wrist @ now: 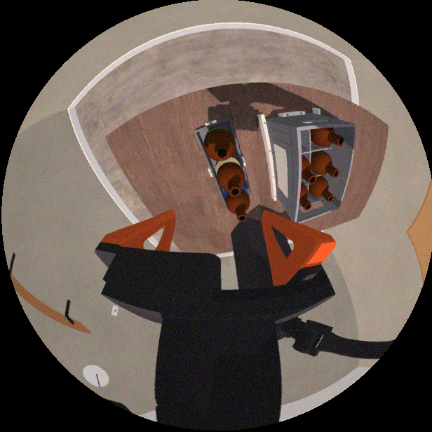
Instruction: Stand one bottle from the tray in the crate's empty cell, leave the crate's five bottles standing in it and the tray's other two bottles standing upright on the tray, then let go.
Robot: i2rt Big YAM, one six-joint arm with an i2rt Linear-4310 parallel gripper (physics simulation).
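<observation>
Three brown bottles stand upright in a row on the narrow grey tray (pixel 201 132): a green-labelled bottle (pixel 219 143) at the far end, a cream-labelled bottle (pixel 230 176) in the middle and a blue-labelled bottle (pixel 237 201) nearest my gripper. The grey crate (pixel 290 140) stands to the right with five brown bottles in it, among them a far bottle (pixel 324 136) and a middle bottle (pixel 321 162). Its empty cell is at the far left, partly hidden by the crate wall. My gripper (pixel 218 214) is open and empty, its orange fingers wide apart, back from the tray's near end.
A white bar (pixel 268 155) stands between the tray and the crate, close to the crate's left side. The brown wood table (pixel 155 160) lies under both, with a white-edged border (pixel 71 109) around its far and left sides. Dark shadows fall beyond the tray.
</observation>
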